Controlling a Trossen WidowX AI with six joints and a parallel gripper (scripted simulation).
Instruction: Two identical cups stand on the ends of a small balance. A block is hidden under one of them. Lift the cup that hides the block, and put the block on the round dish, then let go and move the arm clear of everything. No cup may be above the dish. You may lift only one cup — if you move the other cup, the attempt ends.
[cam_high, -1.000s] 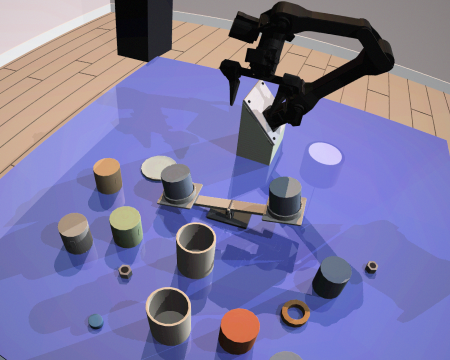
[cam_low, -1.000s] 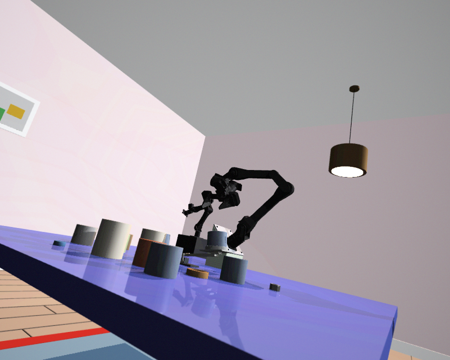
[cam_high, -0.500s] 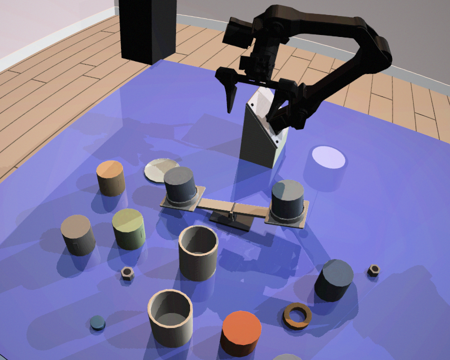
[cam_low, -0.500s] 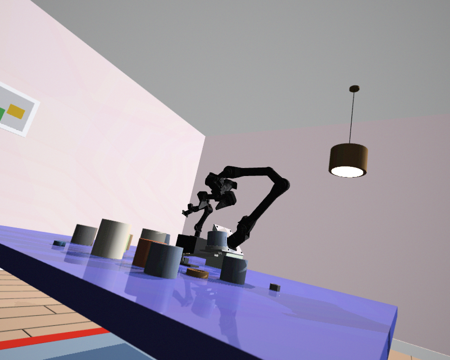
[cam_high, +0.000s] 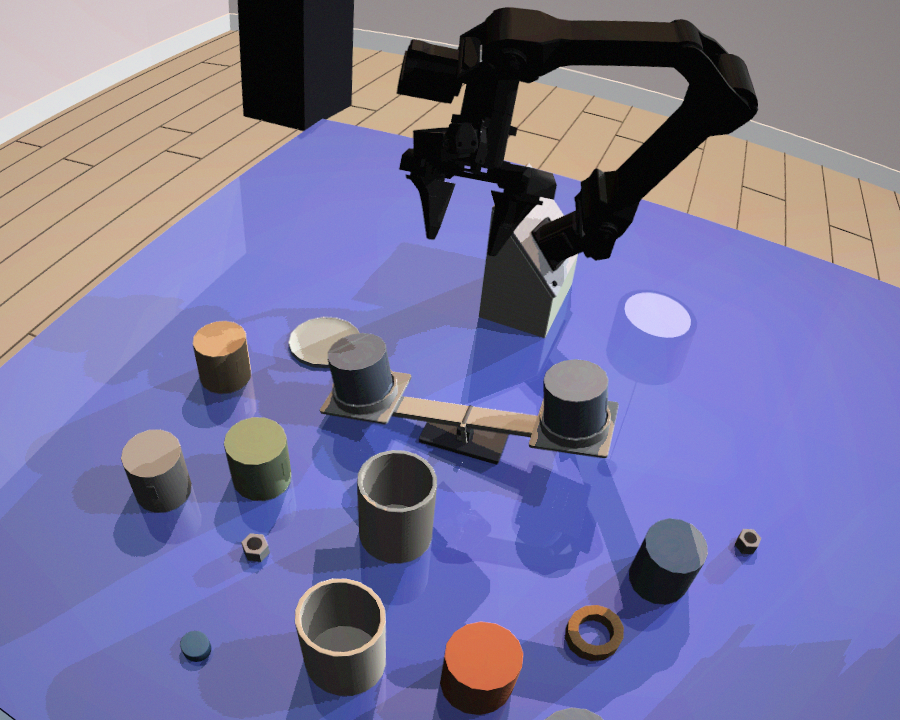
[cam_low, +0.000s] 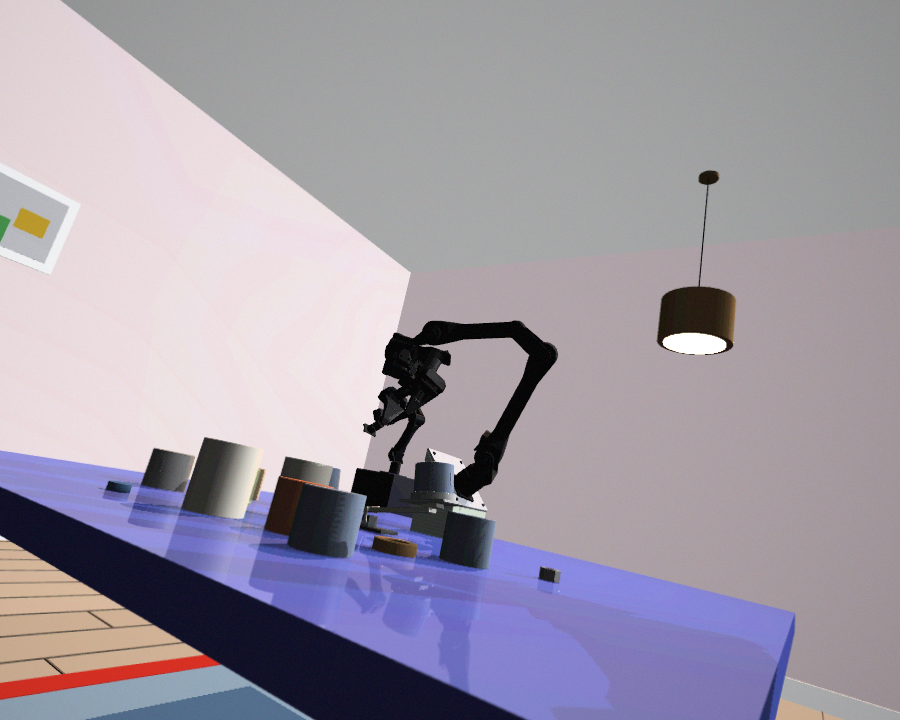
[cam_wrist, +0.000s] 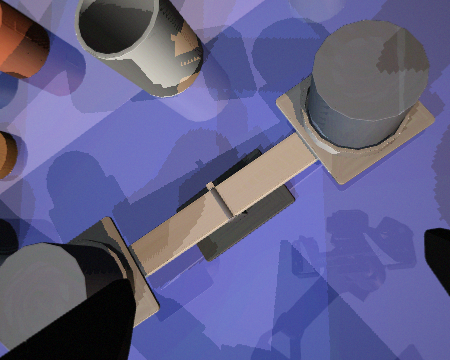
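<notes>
The pale green block lies 18 cm below my gripper tip, 8 cm ahead of it and 7 cm to the right of it. Also, from my gripper tip: round dish 22 cm below, 18 cm to the right, 1 cm ahead.
</notes>
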